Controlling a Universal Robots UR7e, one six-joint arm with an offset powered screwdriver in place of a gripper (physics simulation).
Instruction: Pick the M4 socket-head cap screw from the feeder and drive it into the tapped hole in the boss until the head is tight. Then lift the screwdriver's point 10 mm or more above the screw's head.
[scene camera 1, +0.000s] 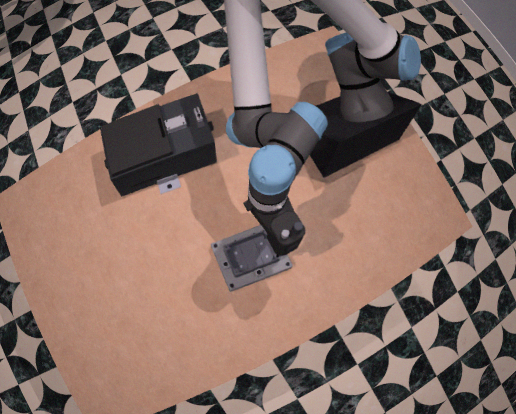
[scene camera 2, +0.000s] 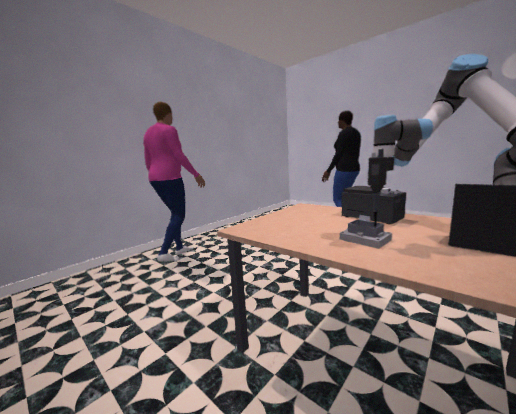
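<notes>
The screwdriver (scene camera 1: 286, 233) (scene camera 2: 375, 222) hangs upright from the wrist. In scene camera 2, its thin dark bit reaches down to the raised housing of the grey workpiece; whether it touches there cannot be told. The workpiece (scene camera 1: 245, 281) (scene camera 2: 363, 240) is a flat flanged plate with a dark, open-topped housing (scene camera 1: 248, 254) (scene camera 2: 363, 229). In scene camera 1, the tool body covers the housing's right corner and hides the bit's point. The feeder (scene camera 1: 137, 145) (scene camera 2: 354, 202) is a black box behind the workpiece. The M4 screw and the boss's tapped hole cannot be made out.
A small grey bracket (scene camera 1: 169, 185) sits at the feeder's front side. The arm's black base block (scene camera 1: 360, 137) (scene camera 2: 482, 220) stands on the wooden table (scene camera 1: 130, 320) (scene camera 2: 305, 235). A person in pink (scene camera 2: 164, 152) and a person in black (scene camera 2: 347, 150) are beyond the table.
</notes>
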